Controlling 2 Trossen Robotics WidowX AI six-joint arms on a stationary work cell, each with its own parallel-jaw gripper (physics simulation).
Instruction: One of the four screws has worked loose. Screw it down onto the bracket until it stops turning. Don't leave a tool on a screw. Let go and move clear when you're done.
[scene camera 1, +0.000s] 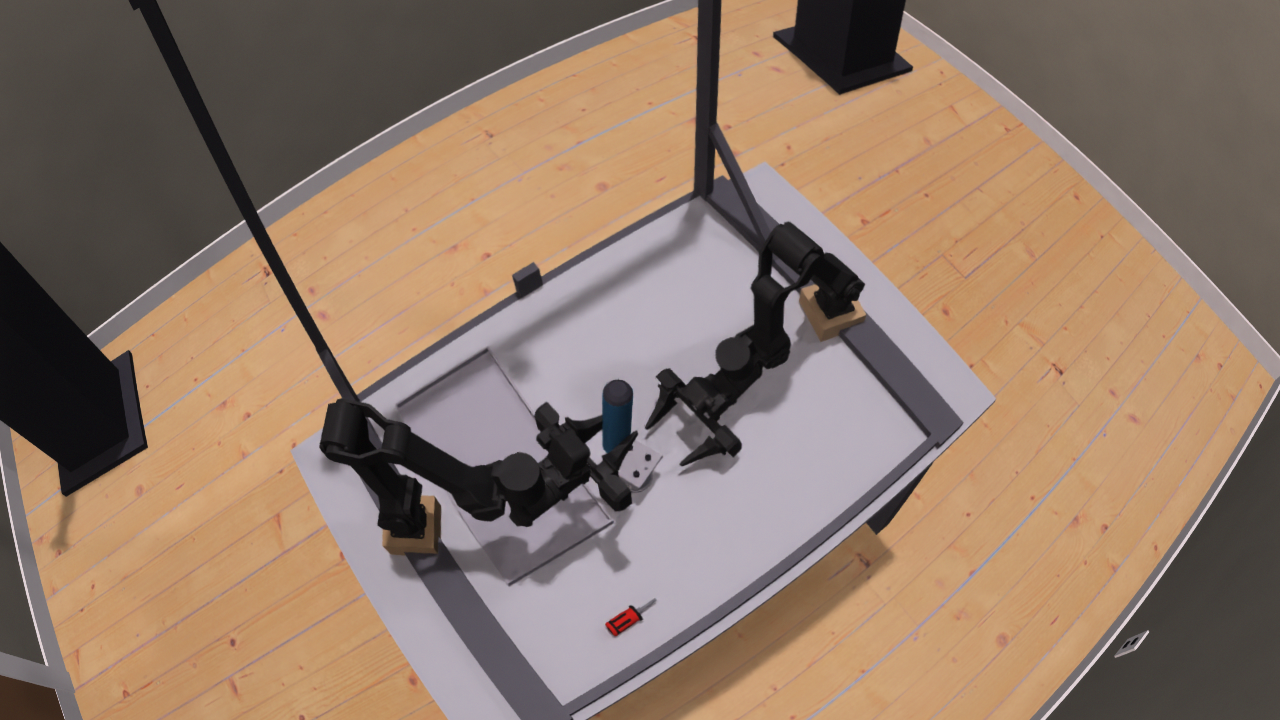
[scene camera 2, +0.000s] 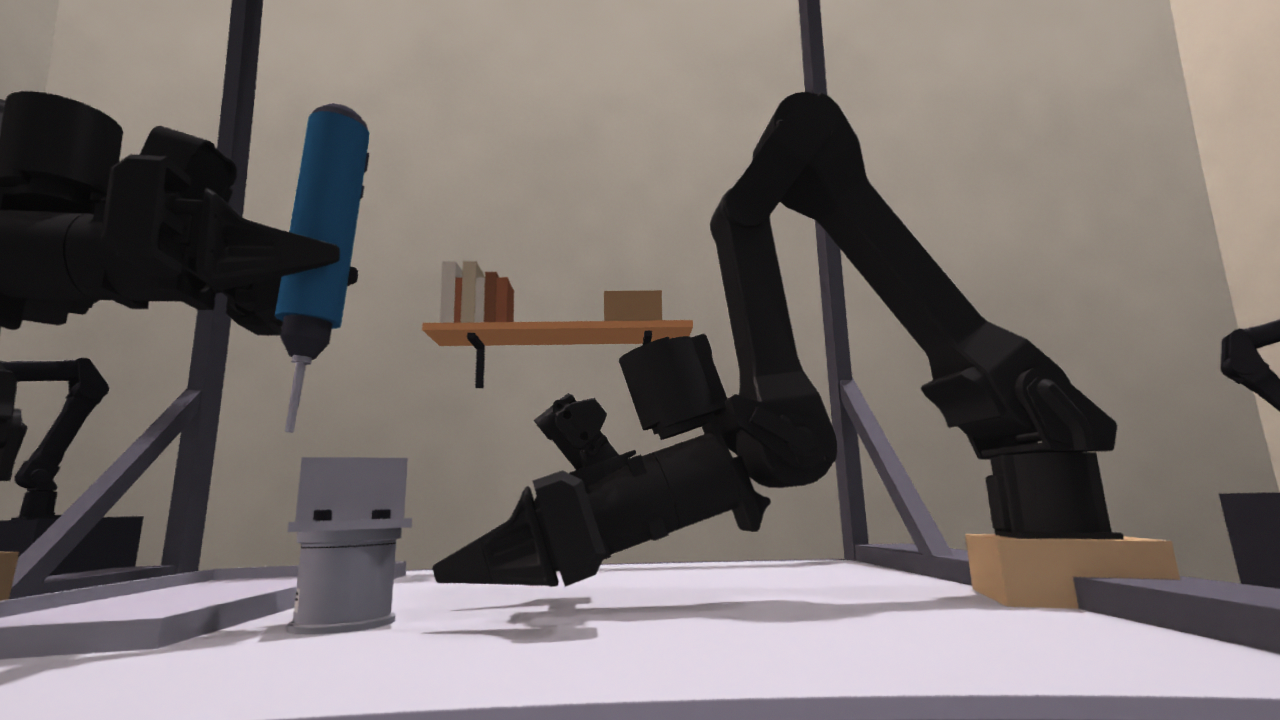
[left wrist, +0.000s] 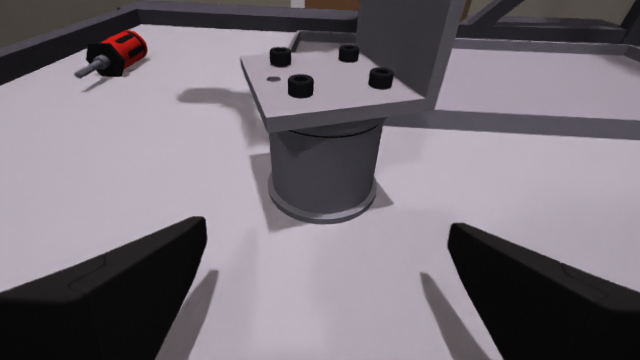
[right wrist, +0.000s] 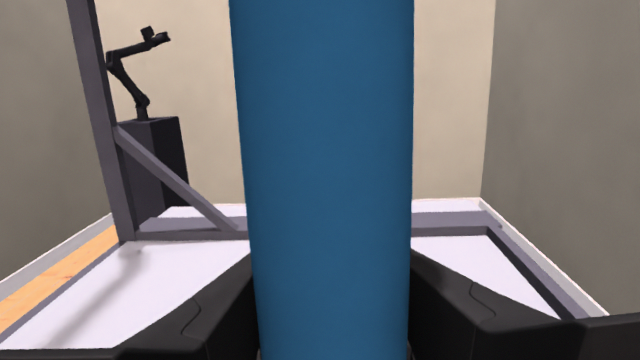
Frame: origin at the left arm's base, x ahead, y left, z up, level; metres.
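Where they show: left gripper, between the fingertips: (scene camera 1: 663, 447) (scene camera 2: 448, 569) (left wrist: 329, 231); right gripper, between the fingertips: (scene camera 1: 627, 422) (scene camera 2: 348, 265) (right wrist: 327, 259); left arm's base, origin of its link: (scene camera 1: 834, 301) (scene camera 2: 1054, 536); right arm's base, origin of its link: (scene camera 1: 408, 521).
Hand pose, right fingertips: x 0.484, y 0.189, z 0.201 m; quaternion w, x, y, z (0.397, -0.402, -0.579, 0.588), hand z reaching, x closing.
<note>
Each offset is from my right fingertips to the top centre of the thing.
The grey bracket (scene camera 1: 639, 464) (scene camera 2: 353, 483) (left wrist: 335, 95) sits on a round grey stand (scene camera 2: 344, 582) (left wrist: 325, 170). In the left wrist view its four black screws are a near-left screw {dx -0.034, dy -0.010, dz -0.173 m} (left wrist: 300, 86), a near-right screw {dx -0.012, dy -0.038, dz -0.173 m} (left wrist: 381, 78), a far-left screw {dx -0.005, dy +0.012, dz -0.172 m} (left wrist: 280, 57) and a far-right screw {dx +0.016, dy -0.016, dz -0.173 m} (left wrist: 348, 53); no tool is on them. My right gripper (scene camera 1: 617, 431) (scene camera 2: 313, 268) (right wrist: 327, 259) is shut on the blue screwdriver {dx +0.019, dy +0.007, dz +0.120 m} (scene camera 1: 616, 416) (scene camera 2: 326, 205) (right wrist: 325, 150), its tip hanging above the bracket. My left gripper (scene camera 1: 665, 448) (scene camera 2: 435, 570) (left wrist: 329, 231) is open and empty, low beside the stand, not touching it.
A red screwdriver {dx +0.085, dy +0.235, dz -0.215 m} (scene camera 1: 623, 620) (left wrist: 122, 50) lies on the table near its lower edge in scene camera 1. A shallow tray {dx +0.214, dy -0.117, dz -0.229 m} (scene camera 1: 559, 553) (left wrist: 500, 124) lies beside the stand, under the right arm. Raised dark rails edge the table.
</note>
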